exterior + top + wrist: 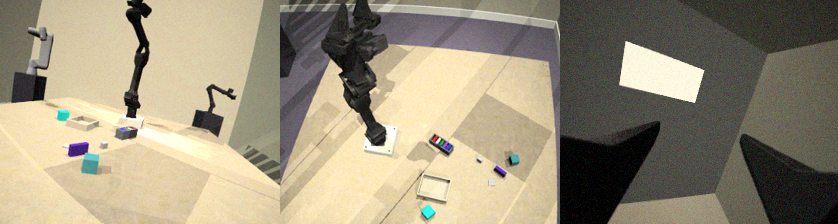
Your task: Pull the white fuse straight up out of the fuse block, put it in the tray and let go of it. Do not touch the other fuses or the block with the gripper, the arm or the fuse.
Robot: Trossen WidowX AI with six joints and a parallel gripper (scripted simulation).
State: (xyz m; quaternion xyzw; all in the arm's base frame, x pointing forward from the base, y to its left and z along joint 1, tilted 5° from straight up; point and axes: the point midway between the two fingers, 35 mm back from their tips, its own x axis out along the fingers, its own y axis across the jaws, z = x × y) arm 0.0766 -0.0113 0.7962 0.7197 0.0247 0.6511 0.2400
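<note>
The white fuse lies 84 cm below my gripper tip, 18 cm ahead of it and 6 cm to the left of it. From my gripper tip the other things lie so: purple block: 85 cm below, 45 cm ahead, 9 cm to the right; beige tray: 86 cm below, 16 cm to the right, 16 cm ahead; cyan cube: 84 cm below, 27 cm to the right, 13 cm ahead.
</note>
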